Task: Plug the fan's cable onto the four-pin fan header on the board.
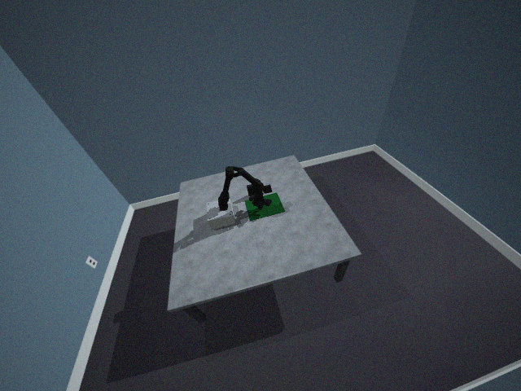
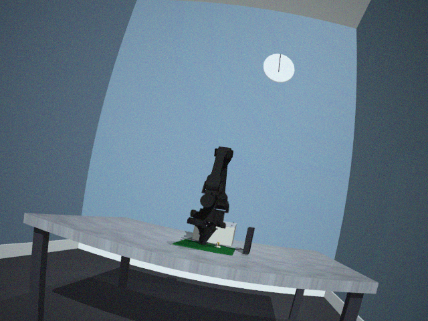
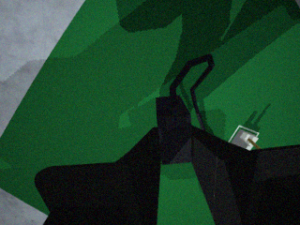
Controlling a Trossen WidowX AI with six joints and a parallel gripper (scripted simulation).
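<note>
Now: the board 3 cm below my gripper tip, 3 cm ahead of it and 2 cm to the left of it. Round my gripper tip: black fan plug (1 cm to the right, 1 cm above); square black fan (18 cm to the left, 5 cm behind, 4 cm above).
</note>
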